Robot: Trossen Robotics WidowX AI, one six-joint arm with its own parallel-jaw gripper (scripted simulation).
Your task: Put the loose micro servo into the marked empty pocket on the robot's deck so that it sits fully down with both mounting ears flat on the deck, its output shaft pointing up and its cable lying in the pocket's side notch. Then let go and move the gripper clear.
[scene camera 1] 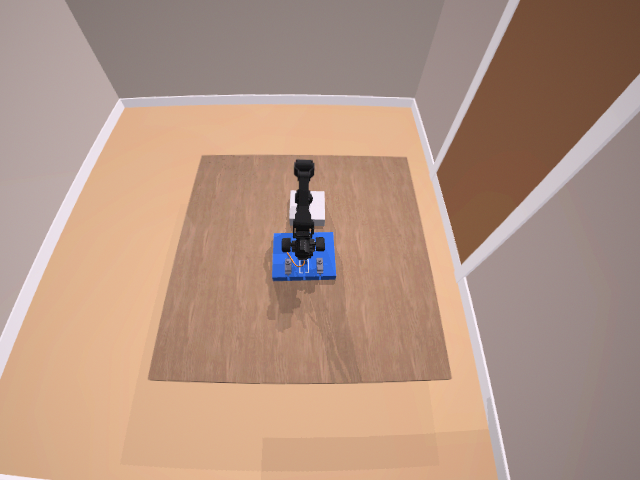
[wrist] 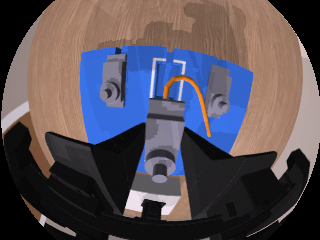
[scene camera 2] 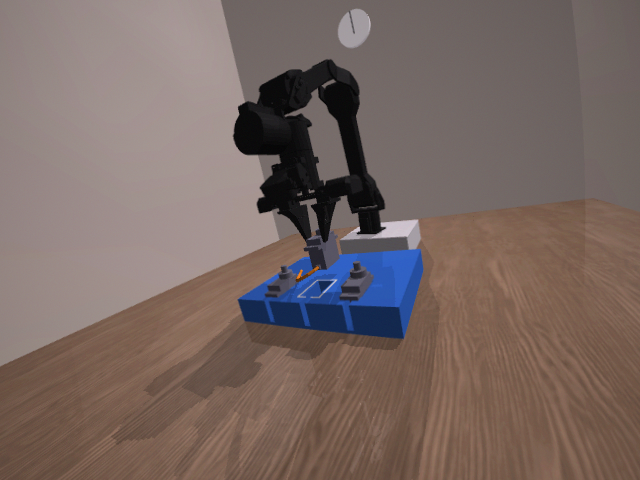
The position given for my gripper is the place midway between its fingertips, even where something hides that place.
I see my gripper (scene camera 2: 317, 242) and a grey micro servo (scene camera 2: 323, 255).
The grey micro servo also shows in the wrist view (wrist: 164, 125). My gripper is seen too in the wrist view (wrist: 163, 129).
